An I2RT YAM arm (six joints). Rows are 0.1 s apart.
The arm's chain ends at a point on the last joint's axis. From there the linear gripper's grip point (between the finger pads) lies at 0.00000 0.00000 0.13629 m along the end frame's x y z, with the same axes.
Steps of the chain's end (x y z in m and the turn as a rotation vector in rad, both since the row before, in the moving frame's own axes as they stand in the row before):
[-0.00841 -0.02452 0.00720 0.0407 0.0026 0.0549]
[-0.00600 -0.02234 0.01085 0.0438 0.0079 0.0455]
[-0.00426 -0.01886 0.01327 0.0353 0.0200 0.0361]
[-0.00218 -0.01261 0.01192 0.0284 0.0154 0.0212]
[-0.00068 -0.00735 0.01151 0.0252 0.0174 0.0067]
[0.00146 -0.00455 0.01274 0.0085 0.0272 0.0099]
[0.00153 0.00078 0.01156 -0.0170 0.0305 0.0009]
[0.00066 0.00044 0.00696 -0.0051 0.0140 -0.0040]
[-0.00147 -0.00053 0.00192 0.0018 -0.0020 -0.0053]
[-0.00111 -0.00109 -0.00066 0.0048 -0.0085 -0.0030]
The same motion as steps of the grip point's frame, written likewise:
[-0.00790 -0.03005 0.00709 0.0407 0.0026 0.0549]
[-0.00479 -0.02828 0.01072 0.0438 0.0079 0.0455]
[-0.00145 -0.02362 0.01316 0.0353 0.0200 0.0361]
[-0.00004 -0.01646 0.01185 0.0284 0.0154 0.0212]
[0.00170 -0.01078 0.01145 0.0252 0.0174 0.0067]
[0.00517 -0.00569 0.01268 0.0085 0.0272 0.0099]
[0.00568 0.00310 0.01148 -0.0170 0.0305 0.0009]
[0.00257 0.00113 0.00694 -0.0051 0.0140 -0.0040]
[-0.00174 -0.00077 0.00192 0.0018 -0.0020 -0.0053]
[-0.00227 -0.00174 -0.00067 0.0048 -0.0085 -0.0030]

